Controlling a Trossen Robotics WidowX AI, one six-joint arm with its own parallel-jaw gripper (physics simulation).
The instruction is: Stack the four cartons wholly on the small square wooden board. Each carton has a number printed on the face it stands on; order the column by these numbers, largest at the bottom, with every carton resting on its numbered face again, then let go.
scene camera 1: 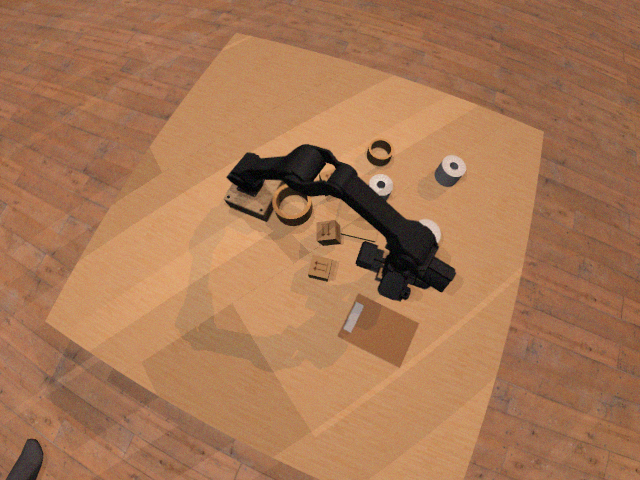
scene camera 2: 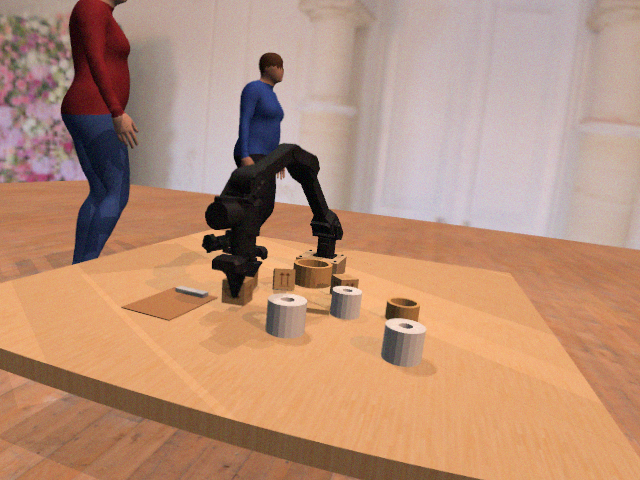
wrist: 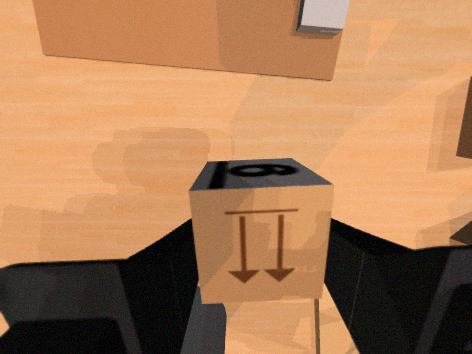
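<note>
My gripper is shut on a carton. The carton's dark numbered face shows sideways in the wrist view, with a 6 or 9 and a bar; two arrows mark the face towards the camera. It is low over the table; contact is unclear. The second carton and third carton stand arrows-up in scene view 1. The fourth carton is mostly hidden by the arm in scene view 1. The thin wooden board shows as an edge beside the third carton.
A brown clipboard lies near the gripper. White rolls stand on the table. A large ring is beside the robot's base; a smaller ring stands farther off.
</note>
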